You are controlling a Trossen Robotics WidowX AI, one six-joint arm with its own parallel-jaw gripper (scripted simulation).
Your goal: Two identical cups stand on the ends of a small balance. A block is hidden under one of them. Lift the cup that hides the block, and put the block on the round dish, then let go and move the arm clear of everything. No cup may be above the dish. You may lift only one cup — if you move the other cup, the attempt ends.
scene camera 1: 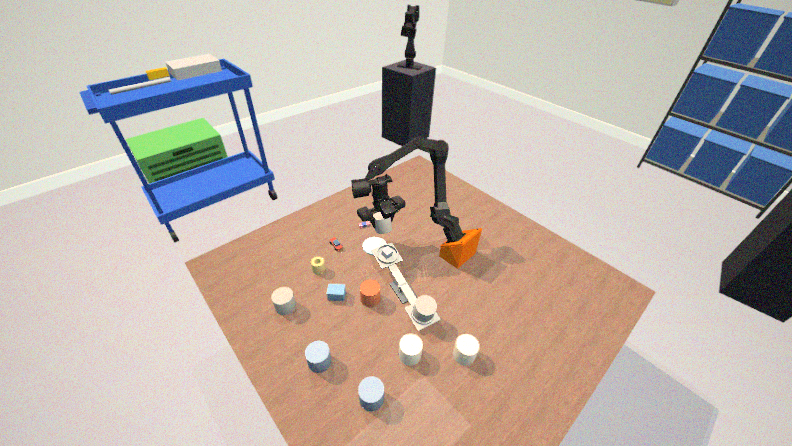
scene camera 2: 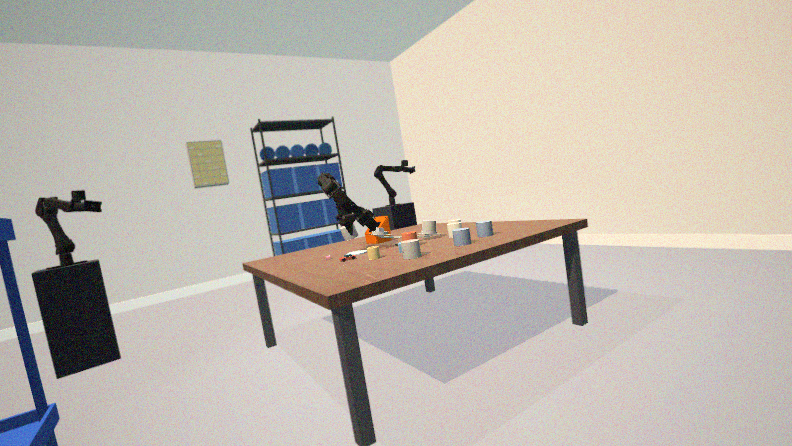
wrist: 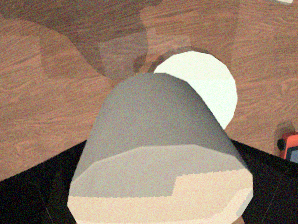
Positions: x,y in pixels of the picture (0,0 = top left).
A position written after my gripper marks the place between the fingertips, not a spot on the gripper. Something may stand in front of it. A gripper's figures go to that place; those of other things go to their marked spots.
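A balance beam (scene camera 1: 391,262) is 1.25 m from the lens. My gripper (scene camera 1: 382,225) is 1.37 m from the lens.
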